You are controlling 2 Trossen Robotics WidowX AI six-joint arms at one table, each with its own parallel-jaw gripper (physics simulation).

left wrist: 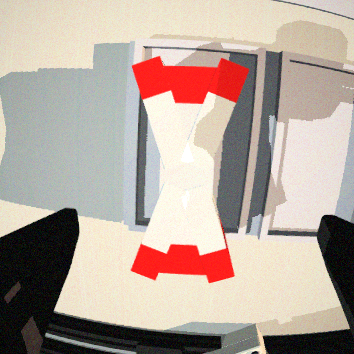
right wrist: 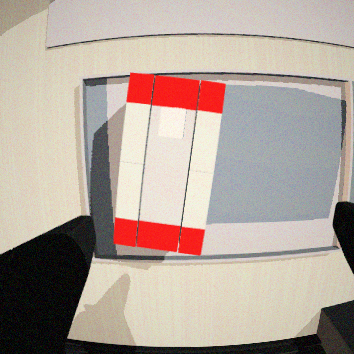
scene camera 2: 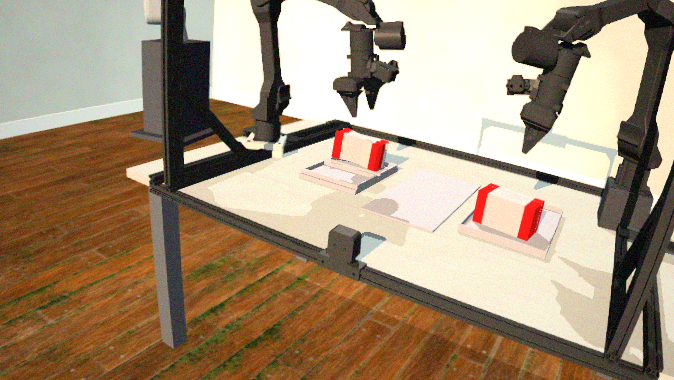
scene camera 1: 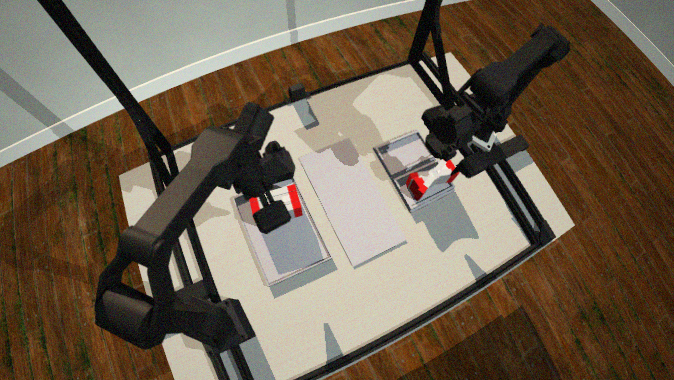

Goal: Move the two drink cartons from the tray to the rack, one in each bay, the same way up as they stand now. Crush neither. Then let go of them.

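Seen in the pictures: left gripper, fingertip midpoint: (left wrist: 203,225) (scene camera 2: 363,113) (scene camera 1: 441,160); right gripper, fingertip midpoint: (right wrist: 218,222) (scene camera 2: 527,148) (scene camera 1: 270,197); left arm's base, origin of the base link: (scene camera 2: 266,138) (scene camera 1: 481,130); right arm's base, origin of the base link: (scene camera 2: 630,187) (scene camera 1: 218,327).
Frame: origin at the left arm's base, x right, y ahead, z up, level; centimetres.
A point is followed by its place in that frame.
Note:
A red-ended white carton (scene camera 1: 417,185) @(x 9.5, y 30.6, z 3.5 cm) (scene camera 2: 356,150) @(x 8.0, y 24.1, z 1.3 cm) (left wrist: 190,175) @(x 7.3, y 25.2, z 4.6 cm) sits in one bay of the two-bay rack (scene camera 1: 432,200) @(x 3.5, y 28.9, z -2.6 cm) (scene camera 2: 327,184) @(x 22.0, y 17.6, z -3.2 cm) (left wrist: 253,150) @(x 11.5, y 23.3, z -1.6 cm). Its middle is squeezed narrow, like an hourglass. My left gripper (scene camera 1: 450,161) @(x 7.8, y 24.8, z 10.8 cm) (scene camera 2: 363,112) @(x 7.8, y 24.8, z 10.8 cm) (left wrist: 203,225) @(x 7.8, y 24.8, z 10.8 cm) is open and empty above it. The other bay is empty. The second carton (scene camera 1: 296,201) @(x 32.8, y 51.4, z 3.7 cm) (scene camera 2: 505,212) @(x 39.9, y 52.9, z 1.2 cm) (right wrist: 165,165) @(x 37.2, y 54.5, z 3.8 cm) has straight sides and sits at one end of the tray (scene camera 1: 292,250) @(x 27.8, y 61.2, z -3.0 cm) (scene camera 2: 500,242) @(x 44.7, y 51.4, z -3.1 cm) (right wrist: 275,150) @(x 28.8, y 59.2, z -3.0 cm). My right gripper (scene camera 2: 525,149) @(x 35.5, y 56.3, z 13.4 cm) (right wrist: 218,222) @(x 35.5, y 56.3, z 13.4 cm) is open and empty above that tray, tilted; its arm partly hides this carton in scene camera 1.
A flat pale board (scene camera 1: 352,205) @(x 21.5, y 42.3, z -3.2 cm) (scene camera 2: 425,200) @(x 26.4, y 39.5, z -3.2 cm) (right wrist: 200,20) @(x 28.1, y 45.4, z -3.2 cm) lies between the tray and the rack. A small dark block (scene camera 1: 297,92) @(x 53.8, y 22.2, z 0.9 cm) (scene camera 2: 344,245) @(x 56.2, y 21.3, z -0.1 cm) stands at the table's edge. Black frame rails and posts surround the work area.

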